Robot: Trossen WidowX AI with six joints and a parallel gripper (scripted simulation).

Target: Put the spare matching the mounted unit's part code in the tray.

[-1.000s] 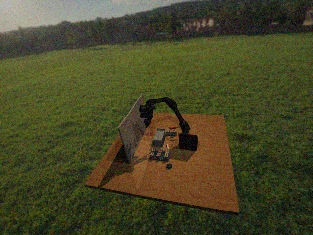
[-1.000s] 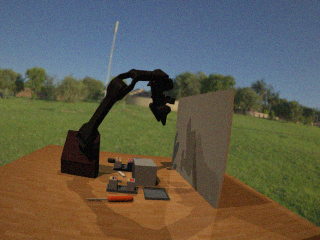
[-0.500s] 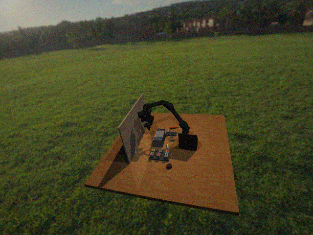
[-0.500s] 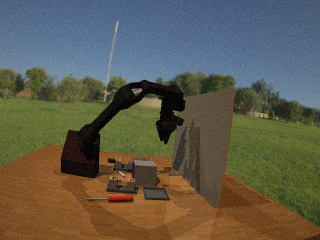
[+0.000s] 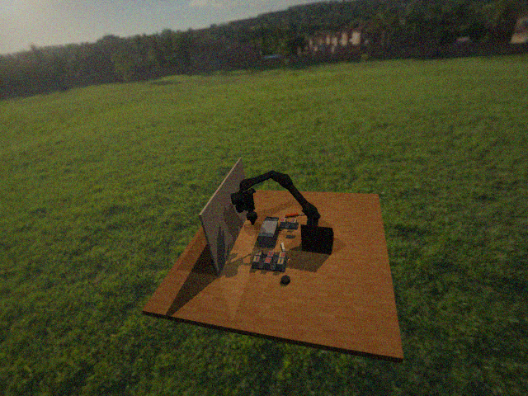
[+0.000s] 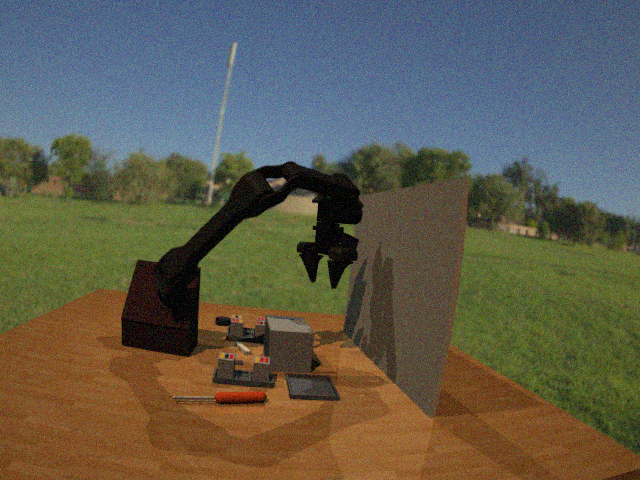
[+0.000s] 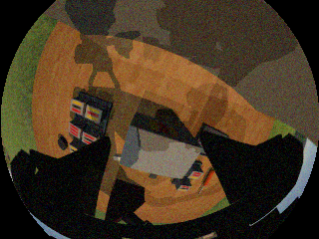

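Right now my gripper tip is 70 mm past the spare, 130 mm to the right of it and 150 mm above it. From my gripper tip the other things lie so: mounted unit (80 mm behind, 40 mm to the right, 140 mm below); then tall grey panel (160 mm ahead, 40 mm to the right, 30 mm above); then tray (40 mm behind, 230 mm to the right, 190 mm below).
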